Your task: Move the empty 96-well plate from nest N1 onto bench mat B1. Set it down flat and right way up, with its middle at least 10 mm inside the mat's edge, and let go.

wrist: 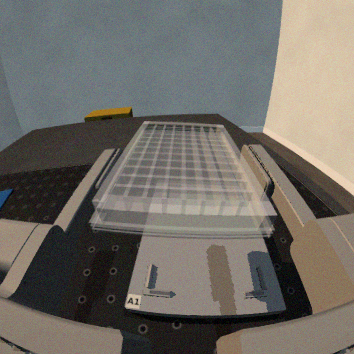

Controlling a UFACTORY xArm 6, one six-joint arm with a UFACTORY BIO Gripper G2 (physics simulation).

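The clear 96-well plate is right way up and looks level in the middle of the wrist view. My gripper is shut on it, one finger along each long side. The plate is raised above the grey nest, whose near part with corner guides and an "A1" label shows below it. The far part of the nest is hidden behind the plate. Bench mat B1 cannot be made out for certain; part of a blue thing shows at the left edge.
A yellow block stands far back on the left. The dark bench with rows of holes lies under the nest. A blue-grey wall is behind and a cream wall is at the right.
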